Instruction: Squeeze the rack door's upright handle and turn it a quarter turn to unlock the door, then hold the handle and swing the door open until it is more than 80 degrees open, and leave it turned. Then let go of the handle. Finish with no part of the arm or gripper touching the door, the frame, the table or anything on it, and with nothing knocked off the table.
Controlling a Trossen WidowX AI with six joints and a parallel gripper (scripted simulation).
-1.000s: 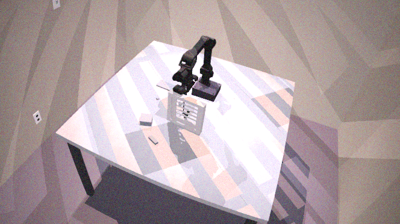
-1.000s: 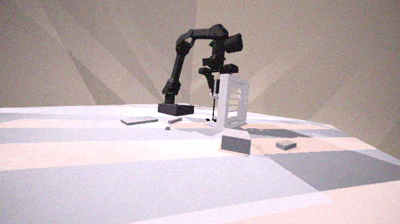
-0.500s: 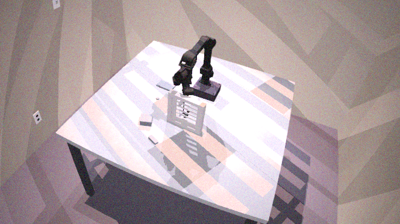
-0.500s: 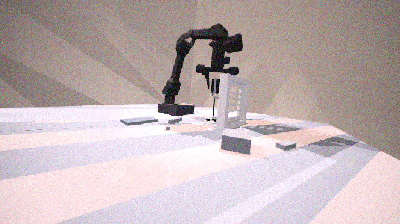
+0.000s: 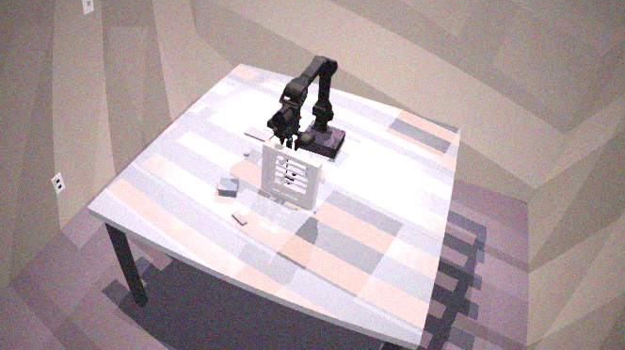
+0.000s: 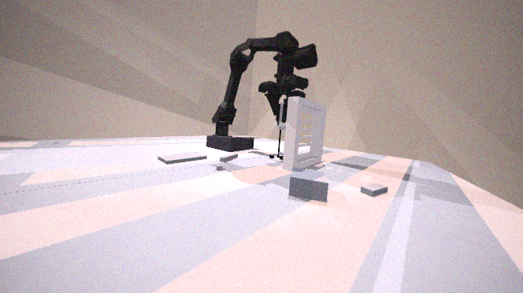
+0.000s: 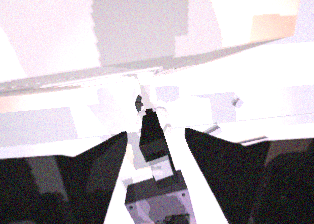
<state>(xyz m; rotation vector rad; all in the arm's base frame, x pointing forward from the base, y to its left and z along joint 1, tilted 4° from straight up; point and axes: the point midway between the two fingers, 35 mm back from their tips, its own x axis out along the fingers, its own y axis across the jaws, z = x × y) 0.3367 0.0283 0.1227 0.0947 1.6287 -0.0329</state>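
Right now my gripper tip is 30 mm above the dark upright handle and 10 mm to the right of it. Round my gripper tip: flat grey slab (260 mm to the right, 180 mm behind, 160 mm below); then tiny piece (220 mm to the right, 160 mm below, 30 mm behind).
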